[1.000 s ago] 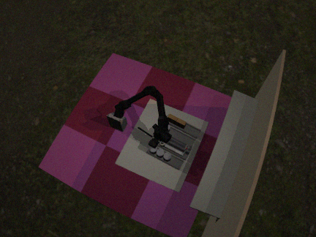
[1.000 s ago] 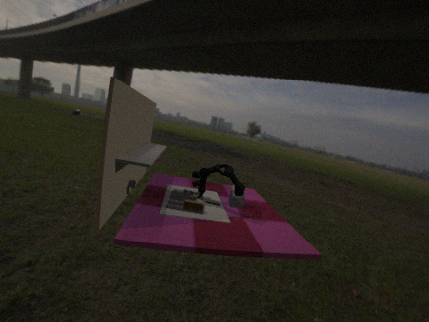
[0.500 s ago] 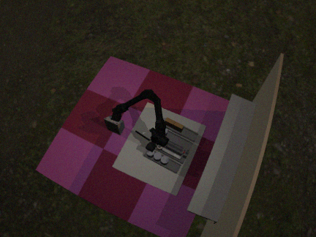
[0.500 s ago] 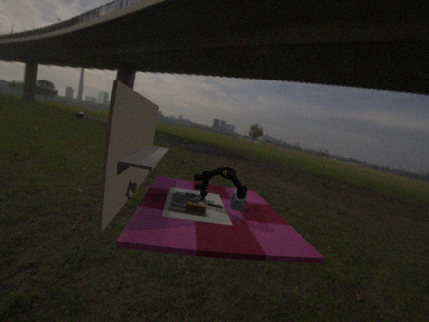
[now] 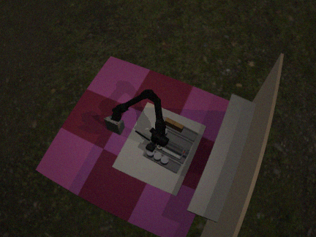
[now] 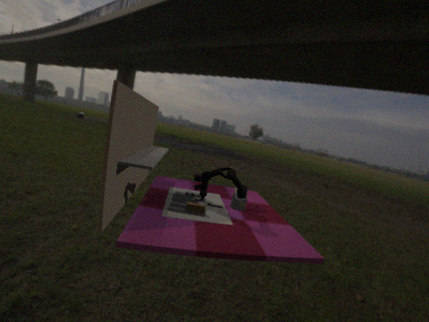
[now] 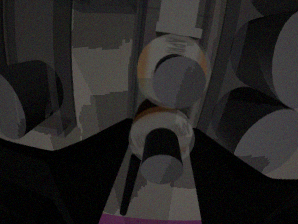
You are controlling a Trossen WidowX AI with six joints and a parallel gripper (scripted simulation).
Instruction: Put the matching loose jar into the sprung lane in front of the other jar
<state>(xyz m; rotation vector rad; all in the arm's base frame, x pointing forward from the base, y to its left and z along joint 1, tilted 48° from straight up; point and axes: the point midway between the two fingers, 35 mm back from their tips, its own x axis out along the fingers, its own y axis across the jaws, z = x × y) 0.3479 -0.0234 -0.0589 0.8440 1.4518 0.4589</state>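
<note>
The thin black bar lies 12 cm behind my gripper tip, 5 cm to the left of it and 3 cm below it. Round my gripper tip: grey lane tray: 15 cm ahead, 2 cm below; then pusher plate: 15 cm ahead, 1 cm above; then grey shelf: 50 cm ahead, 33 cm above, 4 cm to the right.
</note>
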